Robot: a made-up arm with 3 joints. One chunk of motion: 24 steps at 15 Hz.
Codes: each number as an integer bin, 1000 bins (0 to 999) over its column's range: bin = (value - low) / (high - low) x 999, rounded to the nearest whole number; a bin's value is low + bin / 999 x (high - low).
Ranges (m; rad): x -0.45..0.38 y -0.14..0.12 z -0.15..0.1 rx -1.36..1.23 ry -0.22..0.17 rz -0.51..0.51
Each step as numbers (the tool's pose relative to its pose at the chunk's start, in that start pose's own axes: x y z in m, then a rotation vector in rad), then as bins.
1 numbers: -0.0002 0.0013 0.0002 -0.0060 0.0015 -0.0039
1 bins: 541 543 600 522 567 496
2 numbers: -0.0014 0.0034 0.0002 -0.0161 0.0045 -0.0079
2 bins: 540 551 600 518 575 492
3 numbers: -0.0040 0.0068 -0.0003 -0.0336 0.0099 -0.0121
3 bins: 537 564 598 512 589 488
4 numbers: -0.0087 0.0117 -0.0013 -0.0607 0.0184 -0.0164
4 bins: 531 583 594 501 611 483
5 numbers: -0.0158 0.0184 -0.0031 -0.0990 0.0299 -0.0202
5 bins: 523 609 587 486 640 480
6 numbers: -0.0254 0.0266 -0.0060 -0.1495 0.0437 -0.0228
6 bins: 511 640 575 467 675 477
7 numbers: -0.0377 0.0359 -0.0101 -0.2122 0.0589 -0.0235
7 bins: 496 676 559 443 714 476
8 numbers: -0.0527 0.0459 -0.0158 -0.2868 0.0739 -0.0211
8 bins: 478 714 536 414 753 479
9 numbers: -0.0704 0.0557 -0.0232 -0.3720 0.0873 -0.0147
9 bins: 457 752 507 381 787 485
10 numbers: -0.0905 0.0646 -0.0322 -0.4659 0.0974 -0.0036
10 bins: 433 786 471 345 813 496
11 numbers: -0.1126 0.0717 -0.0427 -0.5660 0.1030 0.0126
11 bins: 406 813 429 306 827 512
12 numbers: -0.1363 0.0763 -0.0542 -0.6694 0.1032 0.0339
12 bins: 378 831 383 266 828 533
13 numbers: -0.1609 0.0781 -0.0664 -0.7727 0.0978 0.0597
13 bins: 348 838 334 227 814 558
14 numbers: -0.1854 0.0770 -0.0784 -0.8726 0.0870 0.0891
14 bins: 318 834 286 188 786 587
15 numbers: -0.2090 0.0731 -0.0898 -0.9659 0.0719 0.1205
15 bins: 290 819 241 152 748 618
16 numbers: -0.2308 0.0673 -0.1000 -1.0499 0.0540 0.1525
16 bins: 264 797 200 120 702 649
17 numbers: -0.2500 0.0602 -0.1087 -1.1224 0.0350 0.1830
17 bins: 241 769 165 92 653 679
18 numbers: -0.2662 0.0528 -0.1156 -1.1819 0.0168 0.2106
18 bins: 221 741 137 69 607 706
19 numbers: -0.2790 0.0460 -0.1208 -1.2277 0.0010 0.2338
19 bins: 206 715 117 51 566 728
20 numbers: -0.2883 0.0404 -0.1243 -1.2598 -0.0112 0.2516
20 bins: 195 693 103 39 535 746
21 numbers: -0.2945 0.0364 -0.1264 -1.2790 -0.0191 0.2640
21 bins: 187 678 94 31 515 758
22 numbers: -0.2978 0.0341 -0.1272 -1.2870 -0.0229 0.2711
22 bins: 183 669 91 28 505 765
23 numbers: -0.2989 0.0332 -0.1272 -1.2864 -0.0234 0.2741
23 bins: 182 665 91 28 504 768
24 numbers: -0.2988 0.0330 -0.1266 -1.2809 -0.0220 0.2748
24 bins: 182 665 94 31 507 769
